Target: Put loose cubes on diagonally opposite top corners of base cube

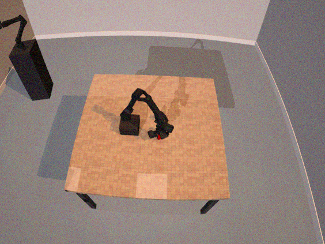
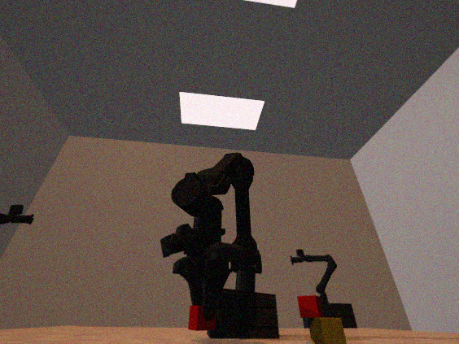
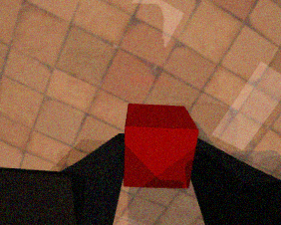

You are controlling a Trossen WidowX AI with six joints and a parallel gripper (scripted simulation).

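Now: gripper tip 20 mm short of the red cube, 190 mm to the right of it and 20 mm below it. From my gripper tip the other things lie so: yellow base cube 40 mm ahead, 210 mm to the left, 20 mm below.
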